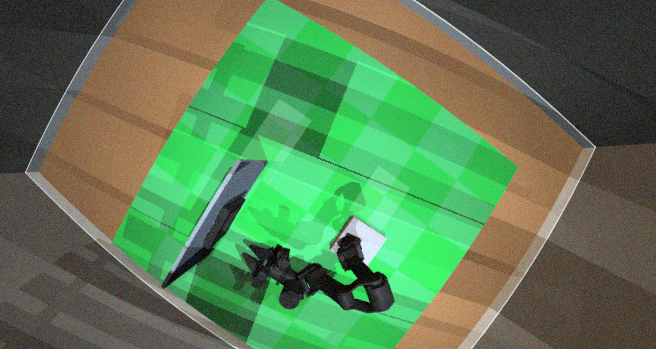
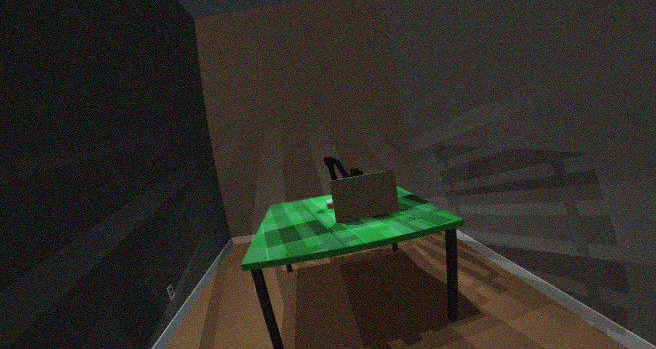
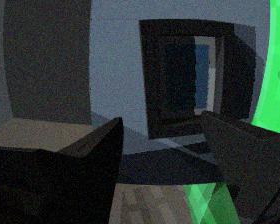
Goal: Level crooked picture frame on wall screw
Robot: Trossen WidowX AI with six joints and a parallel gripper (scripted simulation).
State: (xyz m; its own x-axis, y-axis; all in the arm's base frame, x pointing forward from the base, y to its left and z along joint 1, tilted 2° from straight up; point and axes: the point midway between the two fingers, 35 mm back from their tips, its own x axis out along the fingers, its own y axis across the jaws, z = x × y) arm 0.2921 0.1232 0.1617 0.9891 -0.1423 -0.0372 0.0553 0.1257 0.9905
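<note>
Now: gripper tip 120 mm short of the dark picture frame, 50 mm above it and 30 mm to the left of it. The rest, counted from my gripper tip: grey wall panel 130 mm ahead, 60 mm below, 30 mm to the right.
</note>
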